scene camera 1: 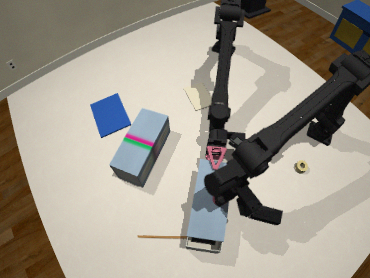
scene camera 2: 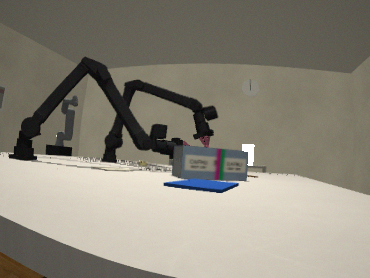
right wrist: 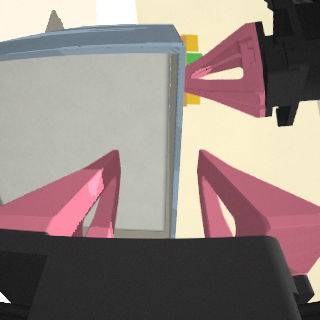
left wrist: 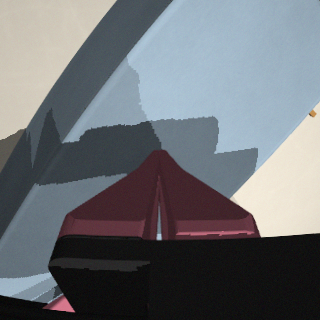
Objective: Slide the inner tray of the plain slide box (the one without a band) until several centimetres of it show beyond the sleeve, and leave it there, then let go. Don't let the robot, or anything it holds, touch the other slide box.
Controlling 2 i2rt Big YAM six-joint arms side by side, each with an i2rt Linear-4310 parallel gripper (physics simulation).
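Seen in the pictures: left gripper, fingertip midpoint: (scene camera 1: 214, 202) (left wrist: 158, 159); right gripper, fingertip midpoint: (right wrist: 158, 159); left arm's base, origin of the base link: (scene camera 1: 319, 134) (scene camera 2: 109, 161); right arm's base, origin of the base link: (scene camera 2: 23, 158).
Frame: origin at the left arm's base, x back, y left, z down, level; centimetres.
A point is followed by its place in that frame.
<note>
The plain light-blue sleeve (scene camera 1: 207, 225) @(z -11.6, x -62.5, y -28.0 cm) (left wrist: 240, 65) @(z -11.6, x -60.7, y -27.5 cm) (right wrist: 178, 100) @(z -11.5, x -39.9, y -31.7 cm) lies on the table; the banded box hides it in scene camera 2. Its tray (scene camera 1: 212, 248) @(z -0.4, x -66.9, y -22.7 cm) (right wrist: 90, 120) @(z -7.4, x -44.0, y -32.6 cm) shows a short way beyond the lower end in scene camera 1; its grey end panel fills the opening in the right wrist view. My left gripper (scene camera 1: 215, 200) @(z -11.7, x -54.8, y -29.6 cm) (scene camera 2: 205, 145) @(z -11.7, x -54.8, y -29.6 cm) (left wrist: 158, 159) @(z -11.7, x -54.8, y -29.6 cm) is shut and empty, its tips at the sleeve's top. My right gripper (scene camera 1: 216, 165) @(z -10.7, x -44.8, y -34.6 cm) (right wrist: 158, 159) @(z -10.7, x -44.8, y -34.6 cm) is open at the sleeve's upper end, fingertips either side of the top edge. The banded box (scene camera 1: 150, 122) @(z -11.6, x -39.2, y -64.7 cm) (scene camera 2: 195, 164) @(z -5.3, x -39.9, y -71.1 cm) stands apart, left in scene camera 1.
A blue panel (scene camera 1: 110, 115) @(z -0.8, x -39.6, y -89.0 cm) (scene camera 2: 201, 186) @(z -0.8, x -36.0, y -98.2 cm) lies beside the banded box. A cream sheet (scene camera 1: 197, 96) @(z -0.5, x -10.5, y -59.6 cm) lies near the right arm. A thin brown stick (scene camera 1: 160, 237) @(z -0.7, x -72.5, y -40.4 cm) (left wrist: 313, 113) @(z -0.7, x -76.3, y -47.1 cm) lies beside the tray's end. A yellowish ring (scene camera 1: 301, 166) @(z -0.5, x -20.8, y -3.6 cm) lies at the right in scene camera 1.
</note>
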